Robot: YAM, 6 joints.
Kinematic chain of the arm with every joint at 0, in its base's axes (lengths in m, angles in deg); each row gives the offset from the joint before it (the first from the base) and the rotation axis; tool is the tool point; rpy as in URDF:
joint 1: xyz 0 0 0.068 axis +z
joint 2: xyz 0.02 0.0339 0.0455 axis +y
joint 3: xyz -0.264 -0.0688 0 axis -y
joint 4: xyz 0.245 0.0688 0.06 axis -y
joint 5: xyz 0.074 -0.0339 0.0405 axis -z
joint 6: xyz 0.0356 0 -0.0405 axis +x
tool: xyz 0 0 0 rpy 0 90 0
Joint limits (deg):
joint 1: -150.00..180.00
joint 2: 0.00..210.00
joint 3: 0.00..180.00
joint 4: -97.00..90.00
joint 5: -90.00..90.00
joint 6: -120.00..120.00
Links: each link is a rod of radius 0.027 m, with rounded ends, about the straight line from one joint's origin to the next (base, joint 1, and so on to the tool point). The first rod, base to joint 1, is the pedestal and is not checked.
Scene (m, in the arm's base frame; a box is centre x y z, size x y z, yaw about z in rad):
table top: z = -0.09
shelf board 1: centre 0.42 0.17 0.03 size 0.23 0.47 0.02 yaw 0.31
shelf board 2: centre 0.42 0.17 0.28 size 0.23 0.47 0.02 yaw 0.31
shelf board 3: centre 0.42 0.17 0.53 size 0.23 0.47 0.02 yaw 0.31
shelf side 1: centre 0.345 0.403 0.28 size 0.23 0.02 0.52 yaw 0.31
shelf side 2: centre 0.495 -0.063 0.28 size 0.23 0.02 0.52 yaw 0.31
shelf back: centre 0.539 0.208 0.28 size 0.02 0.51 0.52 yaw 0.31
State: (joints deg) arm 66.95 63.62 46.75 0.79 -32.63 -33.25
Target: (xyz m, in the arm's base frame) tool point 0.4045 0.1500 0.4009
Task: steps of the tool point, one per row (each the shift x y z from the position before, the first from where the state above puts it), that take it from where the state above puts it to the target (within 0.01 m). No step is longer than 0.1 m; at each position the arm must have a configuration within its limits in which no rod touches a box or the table.
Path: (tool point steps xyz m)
1: 0.0752 0.0126 0.0336
2: 0.0837 -0.0091 0.0270
3: 0.0853 -0.0345 0.0200
4: 0.0783 -0.0607 0.0128

